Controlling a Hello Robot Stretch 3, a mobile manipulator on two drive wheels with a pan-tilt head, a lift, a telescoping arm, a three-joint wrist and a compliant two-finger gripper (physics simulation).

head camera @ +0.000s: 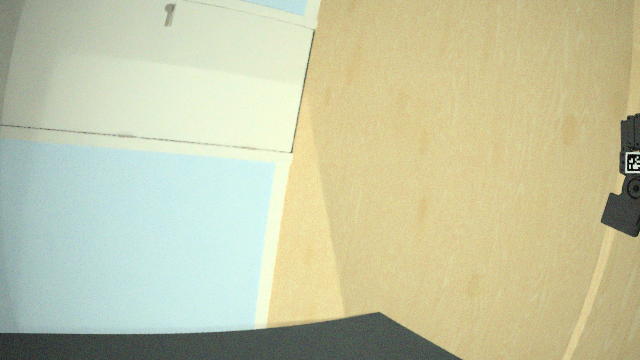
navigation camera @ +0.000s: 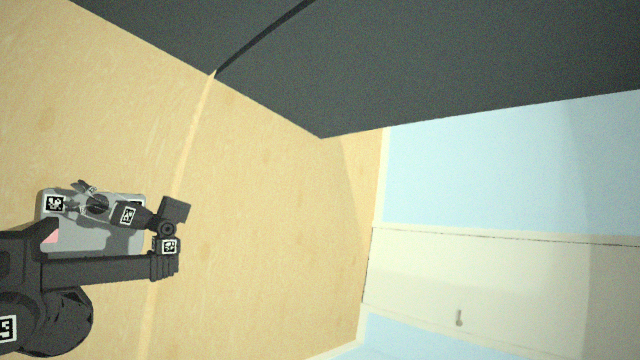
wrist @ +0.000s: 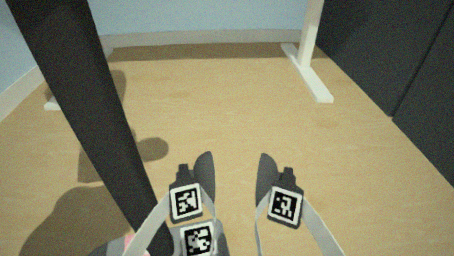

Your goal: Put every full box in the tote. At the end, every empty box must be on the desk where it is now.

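My gripper (navigation camera: 76, 196) (wrist: 235, 169) is open, with nothing between its two fingertips. It is folded in above the grey base (navigation camera: 85, 239) of the robot in the navigation view, and points over the wooden floor in the wrist view. In the head view part of my wrist (head camera: 620, 215) shows at the right edge, but not the fingers. No full box, empty box, tote or desk top shows in these views. A white upright leg (wrist: 310, 37) with a long floor foot (wrist: 315, 85) stands at the upper right of the wrist view.
A dark grey panel (head camera: 200, 346) (navigation camera: 450, 55) (wrist: 370, 45) stands beside the floor (head camera: 450, 175) (navigation camera: 270, 225) (wrist: 225, 110). Behind are a blue wall (head camera: 125, 230) (navigation camera: 475, 170) (wrist: 200, 15) and a cream door (head camera: 175, 100) (navigation camera: 450, 275). A black bar (wrist: 90, 100) crosses the wrist view's left side.
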